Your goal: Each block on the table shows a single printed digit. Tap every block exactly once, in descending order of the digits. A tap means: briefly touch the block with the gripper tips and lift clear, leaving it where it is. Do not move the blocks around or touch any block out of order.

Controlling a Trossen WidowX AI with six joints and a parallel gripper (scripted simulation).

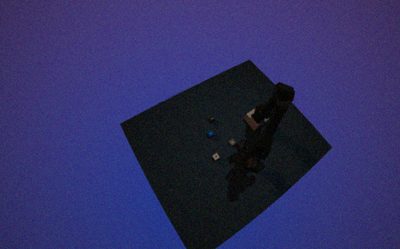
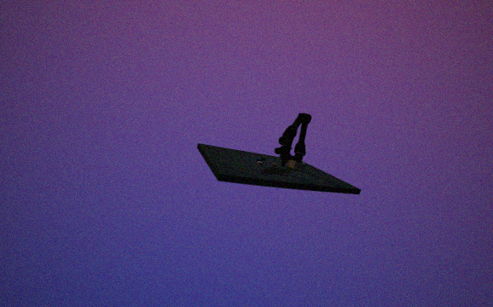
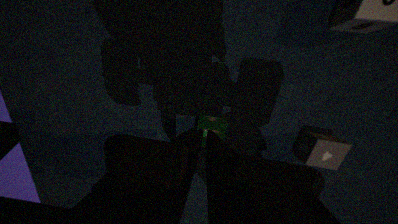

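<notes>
Now: the green block 10 mm behind my gripper tip, 10 mm to the right of it and 20 mm below it. Round my gripper tip: blue block: 80 mm ahead, 240 mm to the right, 20 mm below; white block: 130 mm ahead, 110 mm to the right, 20 mm below; tan block: 130 mm to the right, 20 mm below.
</notes>
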